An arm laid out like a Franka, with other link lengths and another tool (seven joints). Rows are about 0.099 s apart.
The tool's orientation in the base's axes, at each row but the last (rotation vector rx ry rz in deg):
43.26, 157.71, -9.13
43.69, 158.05, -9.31
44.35, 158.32, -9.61
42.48, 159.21, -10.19
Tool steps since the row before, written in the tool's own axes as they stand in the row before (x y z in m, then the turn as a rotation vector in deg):
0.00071, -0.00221, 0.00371, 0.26, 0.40, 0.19
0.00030, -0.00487, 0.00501, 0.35, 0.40, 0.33
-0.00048, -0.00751, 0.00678, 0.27, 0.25, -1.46
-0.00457, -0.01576, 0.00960, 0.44, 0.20, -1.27
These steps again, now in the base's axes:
-0.00083, -0.00222, -0.00368, 0.04, 0.43, -0.27
-0.00161, -0.00492, -0.00471, 0.00, 0.45, -0.43
-0.00203, -0.00786, -0.00606, -0.42, 0.61, 1.31
-0.00204, -0.01751, -0.00713, -0.54, 0.61, 1.08

